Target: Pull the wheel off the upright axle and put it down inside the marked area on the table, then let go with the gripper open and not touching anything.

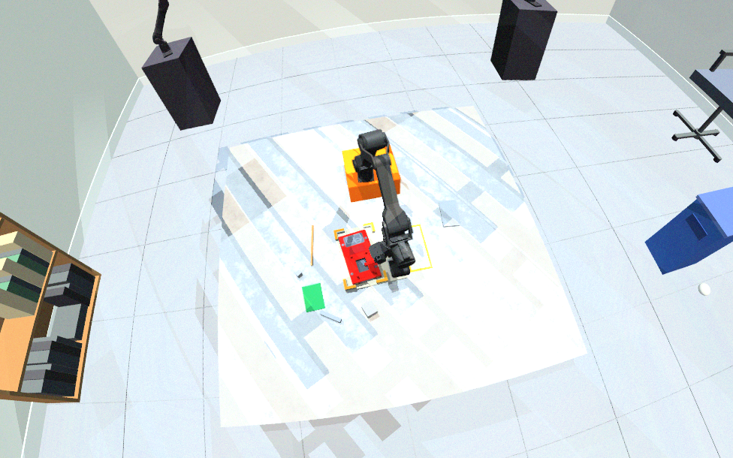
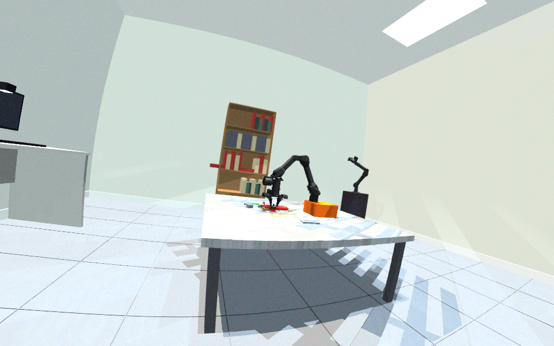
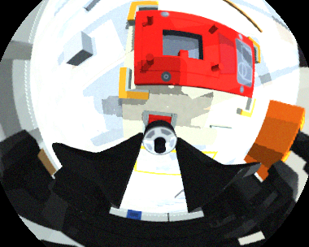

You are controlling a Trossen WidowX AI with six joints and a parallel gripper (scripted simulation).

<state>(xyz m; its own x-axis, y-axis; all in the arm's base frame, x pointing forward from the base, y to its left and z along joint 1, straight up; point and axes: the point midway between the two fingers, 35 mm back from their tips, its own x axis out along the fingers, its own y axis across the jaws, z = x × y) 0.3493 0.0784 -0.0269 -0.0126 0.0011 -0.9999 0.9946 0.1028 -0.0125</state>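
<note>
The dark wheel lies right at my gripper tip. From my gripper tip the other things lie so: thin stick: 310 mm to the right, 110 mm behind, 40 mm below; green card: 300 mm to the right, 100 mm ahead, 40 mm below.
</note>
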